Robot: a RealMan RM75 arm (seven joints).
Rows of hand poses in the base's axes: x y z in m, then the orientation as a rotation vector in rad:
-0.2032, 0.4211, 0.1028, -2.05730, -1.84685, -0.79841
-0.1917, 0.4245, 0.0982, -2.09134, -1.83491, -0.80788
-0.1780, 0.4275, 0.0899, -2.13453, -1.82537, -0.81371
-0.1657, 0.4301, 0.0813, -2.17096, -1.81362, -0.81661
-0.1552, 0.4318, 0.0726, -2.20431, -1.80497, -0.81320
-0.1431, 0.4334, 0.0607, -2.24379, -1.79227, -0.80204
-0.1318, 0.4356, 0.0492, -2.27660, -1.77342, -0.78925
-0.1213, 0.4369, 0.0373, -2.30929, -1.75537, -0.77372
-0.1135, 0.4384, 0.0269, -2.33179, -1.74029, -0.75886
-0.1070, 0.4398, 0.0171, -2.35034, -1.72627, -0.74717
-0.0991, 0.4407, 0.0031, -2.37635, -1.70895, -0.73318
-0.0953, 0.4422, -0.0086, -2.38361, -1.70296, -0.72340
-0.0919, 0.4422, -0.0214, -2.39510, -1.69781, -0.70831
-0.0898, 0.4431, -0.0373, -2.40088, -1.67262, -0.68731
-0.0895, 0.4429, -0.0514, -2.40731, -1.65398, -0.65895
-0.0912, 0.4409, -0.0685, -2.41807, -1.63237, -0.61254
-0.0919, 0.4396, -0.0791, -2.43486, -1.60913, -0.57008
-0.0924, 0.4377, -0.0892, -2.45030, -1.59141, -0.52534
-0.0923, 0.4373, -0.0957, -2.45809, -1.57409, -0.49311
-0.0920, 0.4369, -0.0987, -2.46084, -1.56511, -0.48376
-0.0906, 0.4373, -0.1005, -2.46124, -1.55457, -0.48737
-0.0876, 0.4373, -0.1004, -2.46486, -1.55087, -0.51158
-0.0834, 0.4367, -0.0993, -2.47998, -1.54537, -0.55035
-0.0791, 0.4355, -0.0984, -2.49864, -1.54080, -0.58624
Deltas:
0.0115, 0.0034, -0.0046, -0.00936, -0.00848, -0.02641
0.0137, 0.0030, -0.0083, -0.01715, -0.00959, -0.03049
0.0123, 0.0026, -0.0086, -0.01295, -0.00546, -0.02648
0.0105, 0.0017, -0.0087, -0.01472, -0.00218, -0.02257
0.0121, 0.0016, -0.0119, -0.01773, 0.00272, -0.02650
0.0113, 0.0022, -0.0115, -0.01073, 0.00748, -0.02444
0.0105, 0.0013, -0.0119, -0.01204, 0.00862, -0.02376
0.0078, 0.0015, -0.0104, -0.00775, 0.00942, -0.01689
0.0065, 0.0014, -0.0098, -0.00550, 0.00782, -0.01460
0.0079, 0.0009, -0.0140, -0.00888, 0.00833, -0.01985
0.0038, 0.0015, -0.0117, -0.00298, 0.00651, -0.00542
0.0034, 0.0000, -0.0128, -0.00726, 0.00848, -0.00694
0.0021, 0.0009, -0.0159, 0.00678, 0.02069, -0.01131
0.0003, -0.0002, -0.0141, 0.00086, 0.02301, -0.00847
-0.0017, -0.0020, -0.0171, -0.00446, 0.03440, -0.01053
-0.0007, -0.0013, -0.0106, -0.00756, 0.03040, -0.01502
-0.0005, -0.0019, -0.0101, -0.01085, 0.03008, -0.01185
0.0001, -0.0004, -0.0065, -0.00350, 0.02397, -0.00912
0.0003, -0.0004, -0.0030, 0.00064, 0.00807, -0.00478
0.0014, 0.0004, -0.0018, 0.00604, 0.00099, -0.00555
0.0030, 0.0000, 0.0001, 0.00469, -0.01545, -0.00569
0.0042, -0.0006, 0.0011, 0.00023, -0.02769, -0.01346
0.0043, -0.0012, 0.0009, -0.00388, -0.02716, -0.01448

